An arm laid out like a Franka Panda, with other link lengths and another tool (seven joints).
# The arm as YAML. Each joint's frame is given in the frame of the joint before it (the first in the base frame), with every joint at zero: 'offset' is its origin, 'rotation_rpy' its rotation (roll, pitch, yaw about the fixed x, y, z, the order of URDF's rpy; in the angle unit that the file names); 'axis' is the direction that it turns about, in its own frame. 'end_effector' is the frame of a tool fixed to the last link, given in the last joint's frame.
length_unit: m
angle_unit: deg
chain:
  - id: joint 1
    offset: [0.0, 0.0, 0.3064]
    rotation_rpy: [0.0, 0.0, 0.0]
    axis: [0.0, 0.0, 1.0]
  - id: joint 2
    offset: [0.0, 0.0, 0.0]
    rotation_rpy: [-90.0, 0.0, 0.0]
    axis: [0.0, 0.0, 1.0]
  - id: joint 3
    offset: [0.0, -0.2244, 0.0]
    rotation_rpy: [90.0, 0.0, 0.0]
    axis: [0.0, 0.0, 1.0]
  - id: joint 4
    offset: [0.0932, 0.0, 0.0]
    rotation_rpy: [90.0, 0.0, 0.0]
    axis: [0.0, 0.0, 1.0]
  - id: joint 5
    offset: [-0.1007, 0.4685, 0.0]
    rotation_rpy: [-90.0, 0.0, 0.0]
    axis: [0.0, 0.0, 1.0]
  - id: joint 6
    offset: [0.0, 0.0, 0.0]
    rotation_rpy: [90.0, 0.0, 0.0]
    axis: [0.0, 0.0, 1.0]
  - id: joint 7
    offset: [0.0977, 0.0, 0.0]
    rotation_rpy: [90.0, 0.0, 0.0]
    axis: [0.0, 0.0, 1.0]
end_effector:
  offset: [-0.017, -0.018, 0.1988]
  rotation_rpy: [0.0, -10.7, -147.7]
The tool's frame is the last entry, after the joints.
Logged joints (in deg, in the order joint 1, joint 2, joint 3, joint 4, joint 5, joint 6, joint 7), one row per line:
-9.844 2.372 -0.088 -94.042 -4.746 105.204 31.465
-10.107 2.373 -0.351 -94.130 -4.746 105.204 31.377
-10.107 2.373 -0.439 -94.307 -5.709 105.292 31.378
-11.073 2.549 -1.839 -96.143 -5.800 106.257 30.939
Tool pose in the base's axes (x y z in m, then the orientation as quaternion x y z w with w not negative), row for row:
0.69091 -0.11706 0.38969 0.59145 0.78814 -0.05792 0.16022
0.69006 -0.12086 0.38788 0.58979 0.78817 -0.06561 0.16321
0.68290 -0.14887 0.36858 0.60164 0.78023 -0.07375 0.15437
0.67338 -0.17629 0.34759 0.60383 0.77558 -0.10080 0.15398
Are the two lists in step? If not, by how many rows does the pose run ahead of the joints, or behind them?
The pose runs 1 row ahead of the joints: the pose in row i belongs to the joints in row i + 1.
